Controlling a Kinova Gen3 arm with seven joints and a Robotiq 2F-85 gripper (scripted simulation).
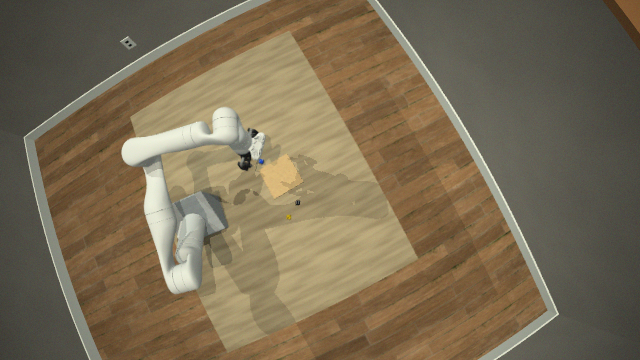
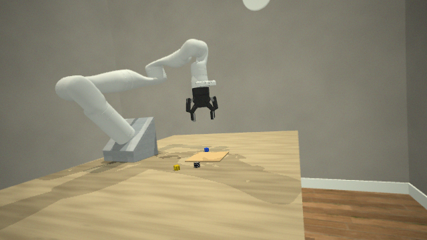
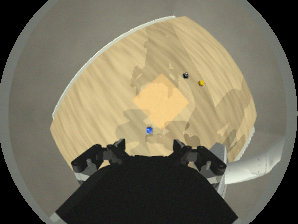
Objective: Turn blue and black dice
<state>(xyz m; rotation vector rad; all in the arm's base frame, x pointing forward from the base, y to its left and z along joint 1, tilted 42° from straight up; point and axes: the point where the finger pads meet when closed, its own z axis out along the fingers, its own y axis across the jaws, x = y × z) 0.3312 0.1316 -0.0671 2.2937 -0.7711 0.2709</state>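
Right now my hand is 14 cm above the blue die. From my hand the other things lie so: black die: 8 cm ahead, 22 cm to the right, 14 cm below; then tan mat: 5 cm ahead, 9 cm to the right, 15 cm below; then yellow die: 2 cm ahead, 26 cm to the right, 14 cm below.
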